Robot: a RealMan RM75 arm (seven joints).
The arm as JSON. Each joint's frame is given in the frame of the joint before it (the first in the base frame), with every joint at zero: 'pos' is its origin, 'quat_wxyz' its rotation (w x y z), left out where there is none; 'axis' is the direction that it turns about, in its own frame. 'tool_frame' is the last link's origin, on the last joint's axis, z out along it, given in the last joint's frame.
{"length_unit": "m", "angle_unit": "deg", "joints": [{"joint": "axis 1", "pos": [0.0, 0.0, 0.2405], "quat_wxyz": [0.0, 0.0, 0.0, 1.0], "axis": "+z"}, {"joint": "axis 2", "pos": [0.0, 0.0, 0.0], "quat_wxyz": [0.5, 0.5, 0.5, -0.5], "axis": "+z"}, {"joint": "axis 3", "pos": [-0.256, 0.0, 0.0], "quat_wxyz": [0.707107, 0.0, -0.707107, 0.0], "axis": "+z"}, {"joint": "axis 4", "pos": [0.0, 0.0, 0.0], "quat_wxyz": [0.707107, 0.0, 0.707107, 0.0], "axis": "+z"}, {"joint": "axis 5", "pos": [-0.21, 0.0, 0.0], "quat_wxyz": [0.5, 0.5, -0.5, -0.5], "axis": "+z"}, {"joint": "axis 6", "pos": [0.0, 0.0, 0.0], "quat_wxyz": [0.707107, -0.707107, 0.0, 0.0], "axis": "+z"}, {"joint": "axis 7", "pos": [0.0, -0.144, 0.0], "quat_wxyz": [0.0, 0.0, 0.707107, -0.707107], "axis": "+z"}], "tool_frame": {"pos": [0.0, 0.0, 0.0], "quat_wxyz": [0.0, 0.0, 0.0, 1.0]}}
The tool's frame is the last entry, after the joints.
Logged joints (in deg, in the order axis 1, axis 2, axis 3, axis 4, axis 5, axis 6, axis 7), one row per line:
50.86 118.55 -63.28 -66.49 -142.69 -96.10 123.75
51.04 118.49 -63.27 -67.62 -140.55 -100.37 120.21
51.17 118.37 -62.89 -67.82 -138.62 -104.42 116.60
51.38 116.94 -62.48 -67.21 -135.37 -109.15 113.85
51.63 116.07 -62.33 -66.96 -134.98 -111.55 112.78
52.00 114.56 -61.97 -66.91 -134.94 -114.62 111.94
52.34 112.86 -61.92 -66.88 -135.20 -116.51 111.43
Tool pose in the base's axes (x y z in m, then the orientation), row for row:
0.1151 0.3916 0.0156 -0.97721 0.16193 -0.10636 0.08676
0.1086 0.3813 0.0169 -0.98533 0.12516 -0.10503 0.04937
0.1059 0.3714 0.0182 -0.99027 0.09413 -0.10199 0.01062
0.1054 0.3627 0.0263 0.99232 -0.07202 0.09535 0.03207
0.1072 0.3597 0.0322 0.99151 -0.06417 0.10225 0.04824
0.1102 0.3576 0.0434 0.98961 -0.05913 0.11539 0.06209
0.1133 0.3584 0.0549 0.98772 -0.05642 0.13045 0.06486
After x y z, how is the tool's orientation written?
As a quaternion, x y z w.
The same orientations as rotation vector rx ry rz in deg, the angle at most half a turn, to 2 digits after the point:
-166.80 27.64 -18.15
-171.99 21.85 -18.33
-177.05 16.83 -18.24
175.06 -12.71 16.82
173.19 -11.21 17.86
171.42 -10.24 19.99
170.80 -9.76 22.56

